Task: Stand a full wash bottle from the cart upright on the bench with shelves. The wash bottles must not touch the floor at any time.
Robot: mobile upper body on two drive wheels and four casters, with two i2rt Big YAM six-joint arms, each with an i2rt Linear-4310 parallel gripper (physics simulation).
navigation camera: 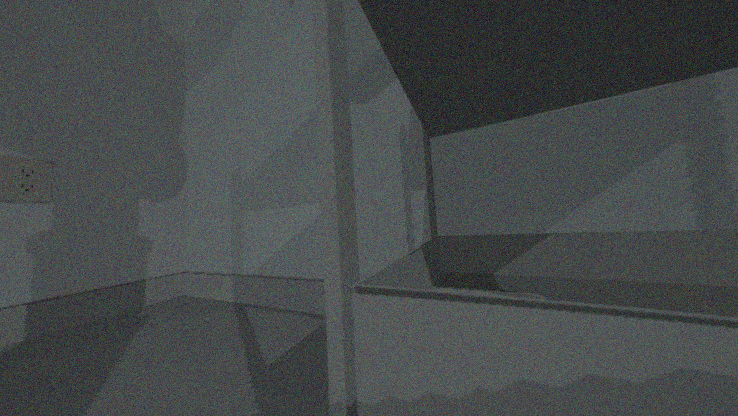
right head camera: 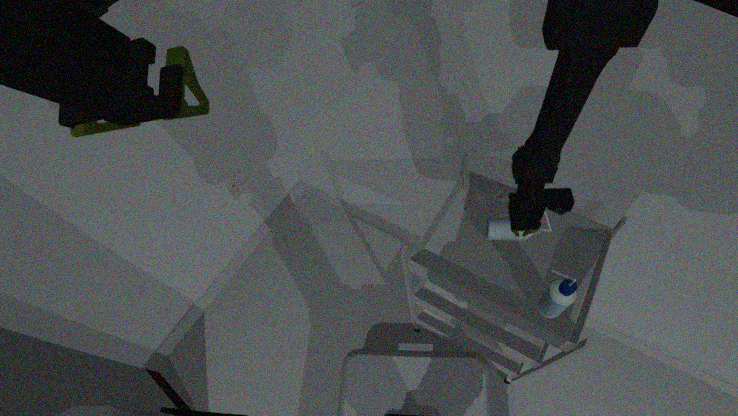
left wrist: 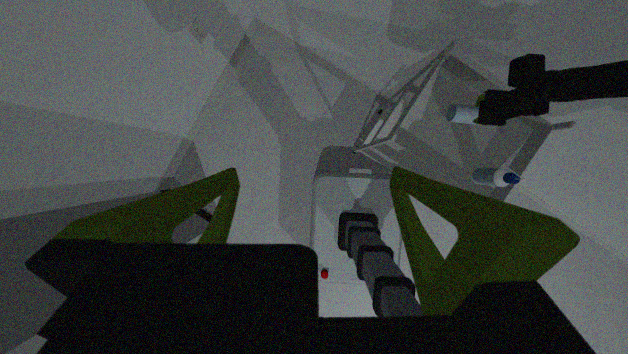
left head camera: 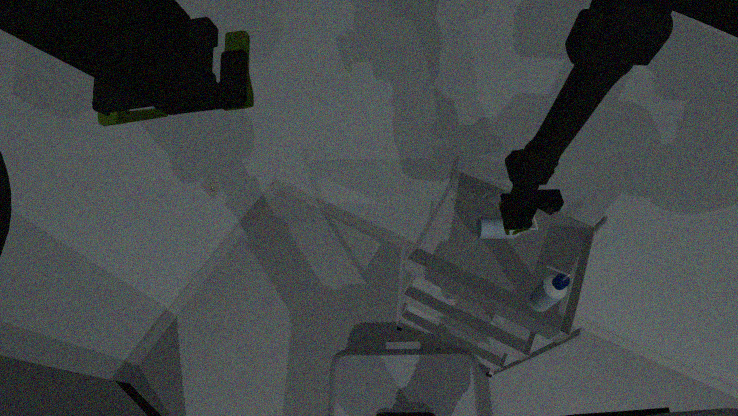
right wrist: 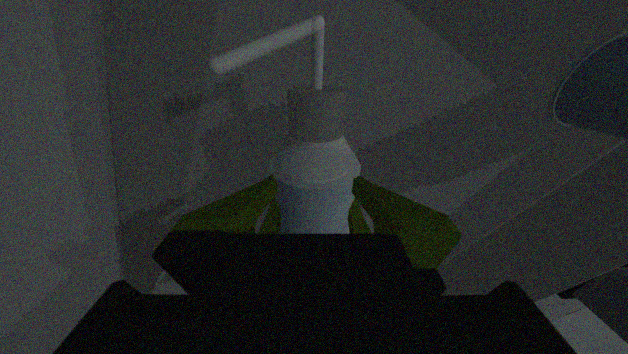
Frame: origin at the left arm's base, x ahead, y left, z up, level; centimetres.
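Seen in the pictures: left gripper, fingertip midpoint: (right head camera: 172,114) (left wrist: 314,176) (left head camera: 208,105); right gripper, fingertip midpoint: (right head camera: 518,230) (left wrist: 474,115) (left head camera: 507,229) (right wrist: 314,177).
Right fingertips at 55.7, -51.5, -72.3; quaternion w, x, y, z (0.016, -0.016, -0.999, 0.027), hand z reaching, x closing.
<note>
Offsets run from my right fingertips to a thing's top centre, as dx, dy, dz. "*": to the spot under its first point.
A wash bottle {* -1.3, +6.1, +3.0} (left head camera: 490,228) (right head camera: 499,228) (left wrist: 462,113) (right wrist: 314,210) with a bluish body, grey cap and bent white tube is between the fingers of my right gripper (left head camera: 518,230) (right head camera: 525,233) (right wrist: 314,177), which is shut on it. In the head views this bottle appears to lie on its side, over the cart {* -17.3, -15.6, +3.1} (left head camera: 581,279) (right head camera: 594,284). Another wash bottle {-19.7, -4.6, +15.0} (left head camera: 547,293) (right head camera: 557,299) (left wrist: 485,176) with a blue cap stands on the cart, near its side rail. My left gripper (left wrist: 314,176) is open and empty, away from the cart. The shelved bench cannot be identified.
My grey base (left head camera: 361,335) (right head camera: 377,335) is close to the cart's near side. A ribbed grey column (left wrist: 375,265) and a red button (left wrist: 324,273) show in the left wrist view. A pale post (navigation camera: 341,155) and a wall socket {+41.2, +112.5, -23.0} (navigation camera: 25,178) show in the navigation view.
</note>
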